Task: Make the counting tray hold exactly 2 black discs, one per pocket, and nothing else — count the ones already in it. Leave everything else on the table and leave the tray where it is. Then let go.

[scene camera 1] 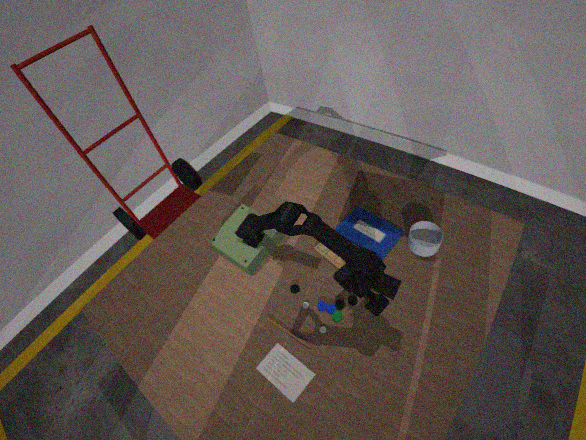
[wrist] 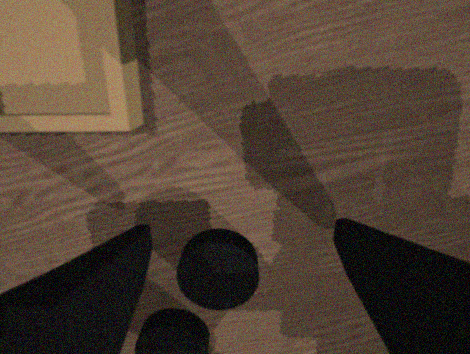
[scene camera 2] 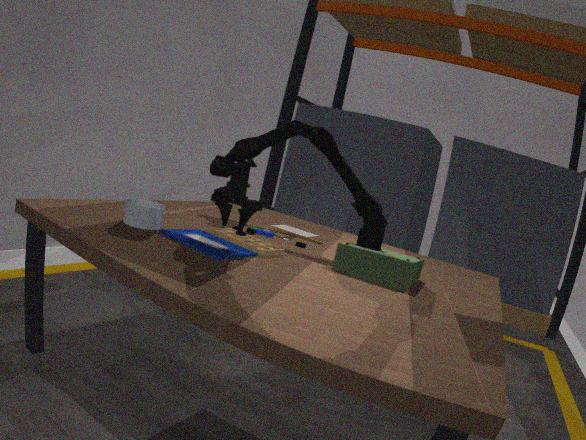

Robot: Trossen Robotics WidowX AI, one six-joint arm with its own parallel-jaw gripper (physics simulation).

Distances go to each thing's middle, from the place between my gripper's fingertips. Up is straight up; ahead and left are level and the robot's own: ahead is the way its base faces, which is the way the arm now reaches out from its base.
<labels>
Now: hand 12 cm past the tan counting tray [scene camera 2: 262, 248] and 12 cm to the right of it. Round my hand: grey bowl [scene camera 2: 138, 213] 12 cm ahead, 32 cm to the left, 3 cm above.
</labels>
